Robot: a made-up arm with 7 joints. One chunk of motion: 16 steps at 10 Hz.
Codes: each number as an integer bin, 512 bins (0 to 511) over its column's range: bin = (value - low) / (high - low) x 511, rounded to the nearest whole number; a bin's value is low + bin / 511 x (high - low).
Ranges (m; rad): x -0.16..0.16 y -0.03..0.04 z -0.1..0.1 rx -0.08..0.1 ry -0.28..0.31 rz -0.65..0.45
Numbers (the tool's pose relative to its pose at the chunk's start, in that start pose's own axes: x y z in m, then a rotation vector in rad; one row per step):
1: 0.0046 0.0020 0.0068 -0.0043 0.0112 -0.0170
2: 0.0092 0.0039 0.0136 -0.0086 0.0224 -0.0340
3: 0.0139 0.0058 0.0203 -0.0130 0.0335 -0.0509
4: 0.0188 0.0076 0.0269 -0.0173 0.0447 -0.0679
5: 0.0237 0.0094 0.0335 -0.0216 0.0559 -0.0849
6: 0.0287 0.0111 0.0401 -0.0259 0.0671 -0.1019
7: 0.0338 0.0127 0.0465 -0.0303 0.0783 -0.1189
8: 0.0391 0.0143 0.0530 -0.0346 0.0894 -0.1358
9: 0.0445 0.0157 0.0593 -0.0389 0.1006 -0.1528
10: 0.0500 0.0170 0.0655 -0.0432 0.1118 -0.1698
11: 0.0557 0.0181 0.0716 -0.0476 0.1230 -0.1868
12: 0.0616 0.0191 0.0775 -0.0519 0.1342 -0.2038
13: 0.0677 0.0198 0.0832 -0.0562 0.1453 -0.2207
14: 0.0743 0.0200 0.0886 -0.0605 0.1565 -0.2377
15: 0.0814 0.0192 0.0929 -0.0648 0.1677 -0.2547
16: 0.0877 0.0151 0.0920 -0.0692 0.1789 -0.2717
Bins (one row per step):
1: 263 234 273 215 252 294
2: 270 247 290 203 262 286
3: 278 261 307 190 272 278
4: 286 274 324 178 281 270
5: 293 288 341 166 291 263
6: 301 300 358 154 301 255
7: 309 312 374 141 310 247
8: 318 323 391 129 320 239
9: 327 334 407 117 330 231
10: 335 343 423 104 339 223
11: 344 351 438 92 349 215
12: 354 358 454 80 359 207
13: 364 364 468 68 368 199
14: 374 365 482 55 378 192
15: 385 359 493 43 388 184
16: 396 329 491 31 397 176

